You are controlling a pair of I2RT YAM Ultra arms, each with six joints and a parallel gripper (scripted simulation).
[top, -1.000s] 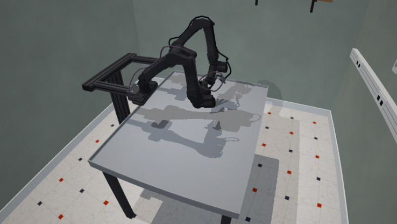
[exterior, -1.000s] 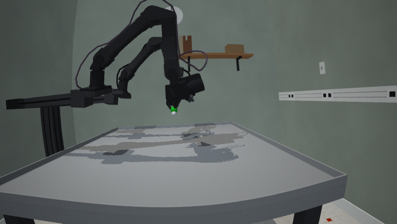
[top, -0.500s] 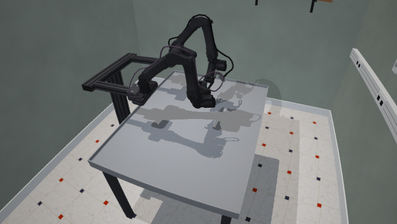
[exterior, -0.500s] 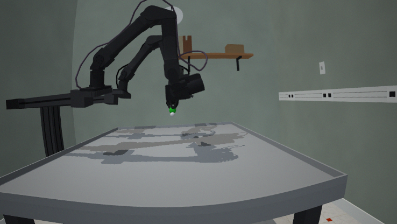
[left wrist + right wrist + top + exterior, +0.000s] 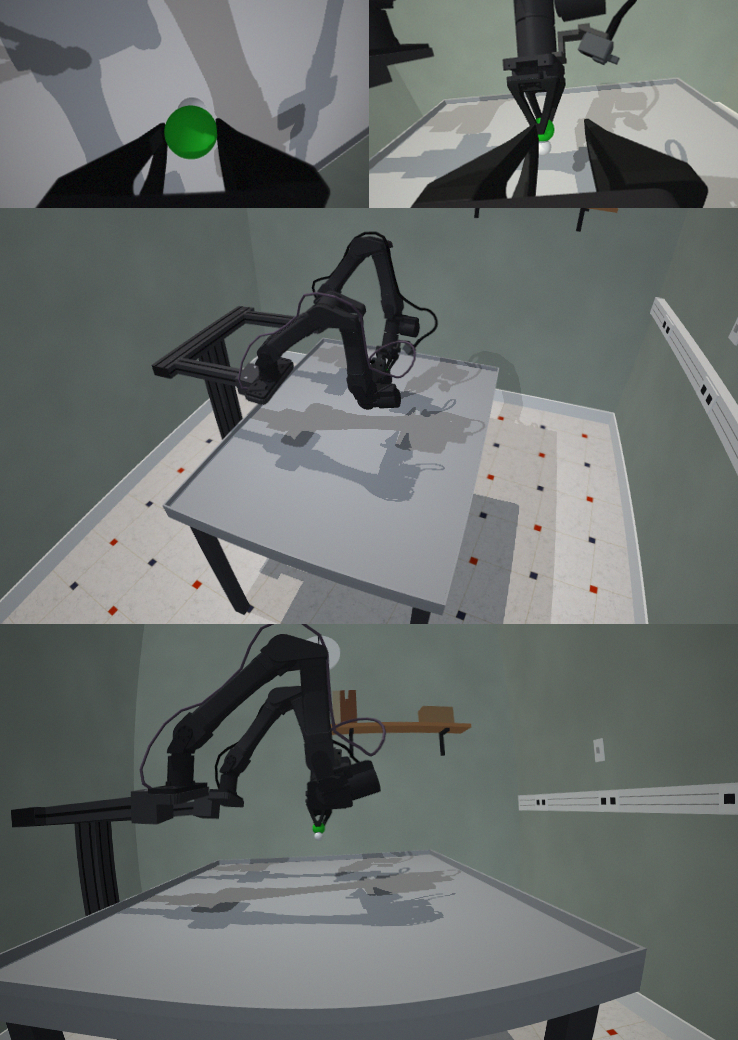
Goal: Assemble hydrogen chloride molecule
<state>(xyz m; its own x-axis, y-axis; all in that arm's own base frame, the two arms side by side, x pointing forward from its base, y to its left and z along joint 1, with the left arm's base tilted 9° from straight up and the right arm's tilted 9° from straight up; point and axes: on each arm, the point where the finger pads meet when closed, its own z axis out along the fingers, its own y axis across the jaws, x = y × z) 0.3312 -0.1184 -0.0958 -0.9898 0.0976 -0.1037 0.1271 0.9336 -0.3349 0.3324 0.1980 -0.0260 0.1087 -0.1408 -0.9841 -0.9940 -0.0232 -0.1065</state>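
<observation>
Right now the white ball is 2 cm to the right of my left hand and 3 cm below it. The rest, counted from my left hand: green ball (right at my left hand); grey peg (1 cm to the right, 2 cm below).
</observation>
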